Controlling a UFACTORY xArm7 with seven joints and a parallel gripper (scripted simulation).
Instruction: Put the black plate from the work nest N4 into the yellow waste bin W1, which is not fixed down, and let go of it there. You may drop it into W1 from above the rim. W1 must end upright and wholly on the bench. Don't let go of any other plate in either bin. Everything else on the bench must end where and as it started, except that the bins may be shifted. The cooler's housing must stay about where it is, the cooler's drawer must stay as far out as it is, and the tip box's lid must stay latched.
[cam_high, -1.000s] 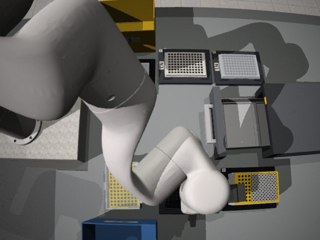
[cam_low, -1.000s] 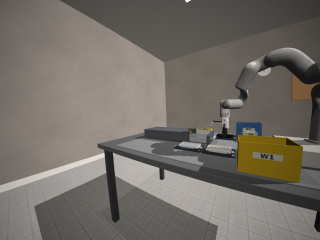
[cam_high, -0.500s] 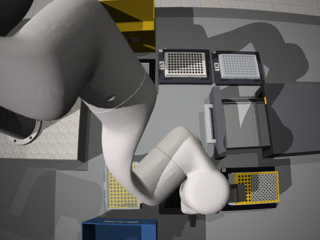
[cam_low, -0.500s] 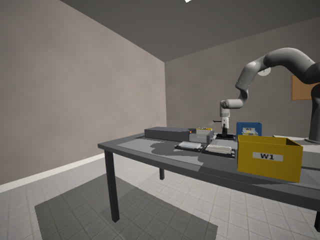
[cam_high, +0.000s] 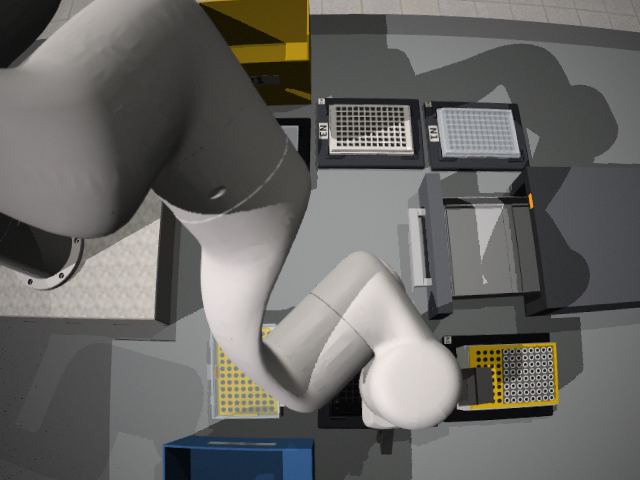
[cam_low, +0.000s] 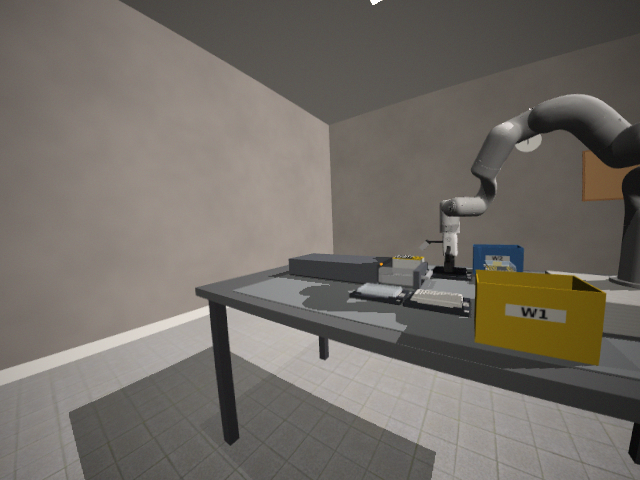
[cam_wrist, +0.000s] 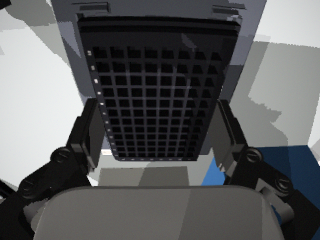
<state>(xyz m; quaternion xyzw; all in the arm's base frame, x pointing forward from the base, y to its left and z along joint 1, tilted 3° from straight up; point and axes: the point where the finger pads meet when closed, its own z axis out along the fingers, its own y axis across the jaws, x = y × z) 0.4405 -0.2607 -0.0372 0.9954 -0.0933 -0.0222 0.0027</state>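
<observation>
Right now my hand is 3 cm above the work nest N4. Also, from my hand: black plate (1 cm below); then blue bin (20 cm behind, 11 cm to the right); then yellow tip rack (16 cm ahead, 3 cm to the right, 2 cm above).
</observation>
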